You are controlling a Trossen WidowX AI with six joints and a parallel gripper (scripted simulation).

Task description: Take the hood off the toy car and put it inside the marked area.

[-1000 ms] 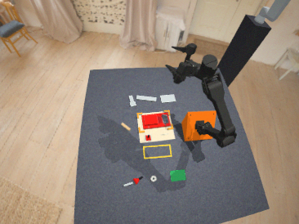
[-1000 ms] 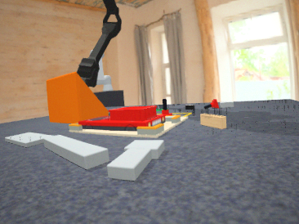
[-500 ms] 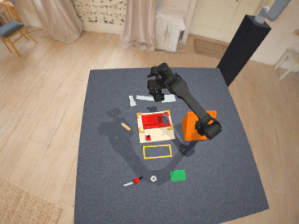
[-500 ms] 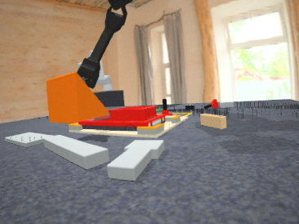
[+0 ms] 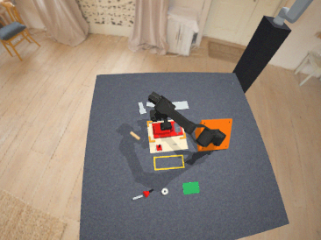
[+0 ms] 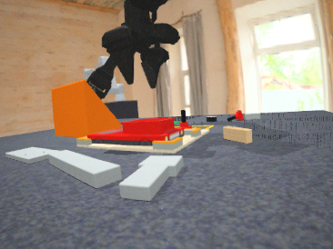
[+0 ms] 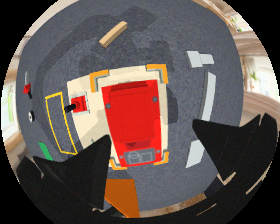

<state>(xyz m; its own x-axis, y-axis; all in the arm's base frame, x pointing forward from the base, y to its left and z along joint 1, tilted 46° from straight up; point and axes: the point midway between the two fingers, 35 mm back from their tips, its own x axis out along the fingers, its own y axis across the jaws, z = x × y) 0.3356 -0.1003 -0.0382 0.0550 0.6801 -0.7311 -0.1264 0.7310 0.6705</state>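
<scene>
Now: gripper tip 8 cm above the red hood, 2 cm to the right of it and 1 cm past it. From my gripper tip the other things lie so: cream baseplate (11 cm below, 4 cm to the left, 3 cm behind); wooden block (17 cm ahead, 11 cm below, 6 cm to the left); green square (41 cm to the left, 16 cm behind, 12 cm below).
</scene>
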